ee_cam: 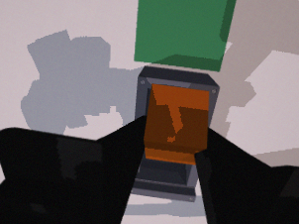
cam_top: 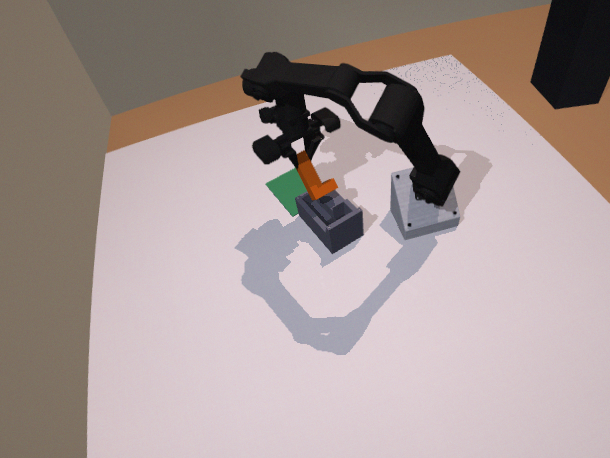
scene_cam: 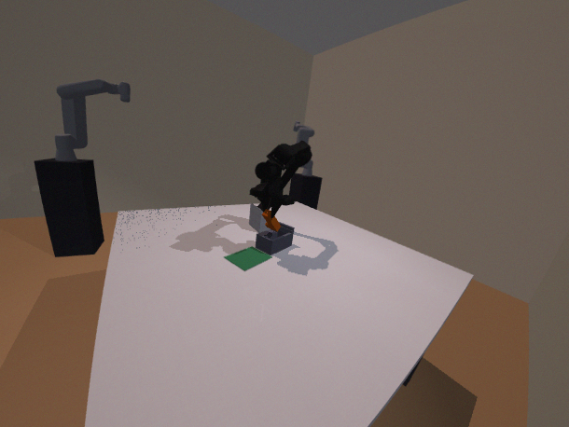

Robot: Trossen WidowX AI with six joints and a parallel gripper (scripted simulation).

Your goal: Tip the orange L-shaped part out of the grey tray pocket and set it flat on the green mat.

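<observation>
The green mat lies 30 mm ahead of my gripper tip, 80 mm to the right of it and 170 mm below it. Also, from my gripper tip: orange L-shaped part: 30 mm behind, 20 mm to the left, 30 mm below.
</observation>
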